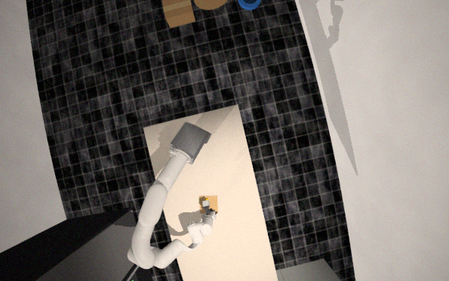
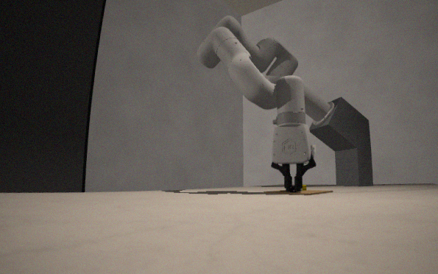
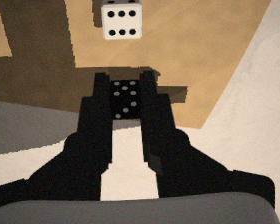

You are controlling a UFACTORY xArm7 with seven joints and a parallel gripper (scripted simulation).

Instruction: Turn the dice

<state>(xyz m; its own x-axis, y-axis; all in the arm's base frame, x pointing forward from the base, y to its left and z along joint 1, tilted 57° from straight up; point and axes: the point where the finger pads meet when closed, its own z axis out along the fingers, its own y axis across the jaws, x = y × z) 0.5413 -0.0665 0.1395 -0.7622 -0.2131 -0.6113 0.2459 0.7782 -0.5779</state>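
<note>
Right now the black die is 10 mm below my hand. The rest, counted from my hand: pale die (50 mm behind, 10 mm to the left, 10 mm below); then tan mat (50 mm behind, 20 mm below, 10 mm to the left); then yellow die (90 mm behind, 30 mm to the left, 10 mm below).
</note>
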